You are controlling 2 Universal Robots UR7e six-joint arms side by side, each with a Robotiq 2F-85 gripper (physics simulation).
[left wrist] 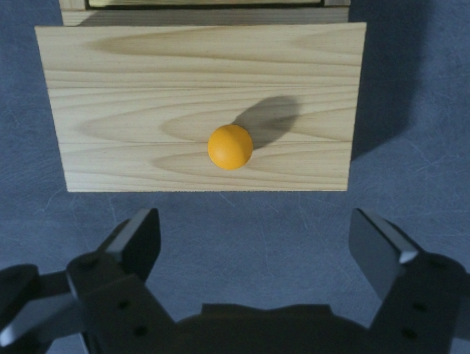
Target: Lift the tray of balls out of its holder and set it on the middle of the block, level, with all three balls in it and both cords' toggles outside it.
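A pale wooden piece with a broad, grained face fills the upper middle of the left wrist view; I cannot tell whether it is the block or part of the holder. A round orange thing shows against its lower middle, with a shadow to the upper right; whether it is a ball or a cord's toggle is unclear. My left gripper is open, its fingers wide apart below the wooden piece in the view, with nothing between them. The tray with three balls cannot be made out. My right gripper does not show.
Another wooden structure with a rail and a dark gap is cut off by the top edge of the view, directly beyond the wooden piece. The dark blue, scratched surface lies around and below. A broad shadow falls on it to the right.
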